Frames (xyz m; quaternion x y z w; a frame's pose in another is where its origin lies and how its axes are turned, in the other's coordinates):
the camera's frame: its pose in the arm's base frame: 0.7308 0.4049 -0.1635 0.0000 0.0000 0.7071 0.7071
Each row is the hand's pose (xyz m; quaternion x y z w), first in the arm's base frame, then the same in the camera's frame.
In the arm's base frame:
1: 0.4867 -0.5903 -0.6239 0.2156 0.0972 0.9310 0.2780
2: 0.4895 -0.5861 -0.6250 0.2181 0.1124 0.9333 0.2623
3: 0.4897 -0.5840 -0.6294 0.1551 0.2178 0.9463 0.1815
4: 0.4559 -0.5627 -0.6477 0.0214 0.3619 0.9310 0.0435
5: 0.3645 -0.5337 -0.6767 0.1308 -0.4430 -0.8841 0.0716
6: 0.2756 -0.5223 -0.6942 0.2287 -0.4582 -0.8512 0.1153
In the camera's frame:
1: -0.9952 0.2441 -0.4604 0.2212 -0.0837 0.4617 0.8549
2: -0.9910 0.2413 -0.4615 0.2337 -0.0747 0.4745 0.8454
3: -0.9889 0.2411 -0.4659 0.2637 0.0443 0.5408 0.7975
4: -0.9676 0.2749 -0.4842 0.2710 0.2408 0.6275 0.6890
5: -0.9386 0.3663 -0.5132 0.2207 0.4057 0.6757 0.5745
6: -0.9272 0.4552 -0.5307 0.1623 0.4857 0.6834 0.5203

